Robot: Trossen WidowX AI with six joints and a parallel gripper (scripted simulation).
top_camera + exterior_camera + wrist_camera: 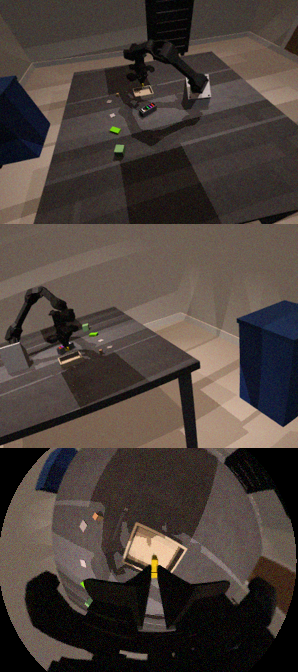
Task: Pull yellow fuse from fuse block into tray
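Now: the yellow fuse 10 mm below my gripper tip. Round my gripper tip: green cube: 180 mm ahead, 450 mm to the left, 70 mm below; then flat green piece: 200 mm ahead, 300 mm to the left, 80 mm below; then small tray: 90 mm below.
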